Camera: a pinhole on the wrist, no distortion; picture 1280 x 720 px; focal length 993.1 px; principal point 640.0 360.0 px. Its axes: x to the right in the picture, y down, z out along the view. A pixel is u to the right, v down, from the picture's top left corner.
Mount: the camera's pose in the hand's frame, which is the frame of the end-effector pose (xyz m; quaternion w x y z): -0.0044 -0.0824 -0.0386 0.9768 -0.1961 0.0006 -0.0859
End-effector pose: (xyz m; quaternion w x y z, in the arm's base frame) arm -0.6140 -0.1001 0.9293 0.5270 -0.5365 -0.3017 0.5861
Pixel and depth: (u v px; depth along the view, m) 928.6 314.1 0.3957
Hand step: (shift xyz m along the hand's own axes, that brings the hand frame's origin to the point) 0.1196 0.0332 0.3374
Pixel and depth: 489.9 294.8 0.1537
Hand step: -0.0236 -0.0288 0.1064
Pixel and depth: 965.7 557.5 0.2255
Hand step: 0.0838 0.0323 0.1548
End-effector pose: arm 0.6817 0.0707 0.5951 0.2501 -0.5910 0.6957 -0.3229
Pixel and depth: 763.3 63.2 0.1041
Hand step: 0.0067 -0.0730 0.0698
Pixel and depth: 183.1 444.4 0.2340
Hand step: -0.0990 0.0434 0.1663
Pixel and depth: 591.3 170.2 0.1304
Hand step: -0.0103 -0.0540 0.0911
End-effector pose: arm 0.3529 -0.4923 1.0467 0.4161 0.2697 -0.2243 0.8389
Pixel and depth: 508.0 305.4 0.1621
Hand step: -0.0215 -0.0248 0.1137
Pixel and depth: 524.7 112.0 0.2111
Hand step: -0.0300 -0.0453 0.1757
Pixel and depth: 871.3 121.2 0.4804
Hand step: 0.1032 -0.0221 0.4528
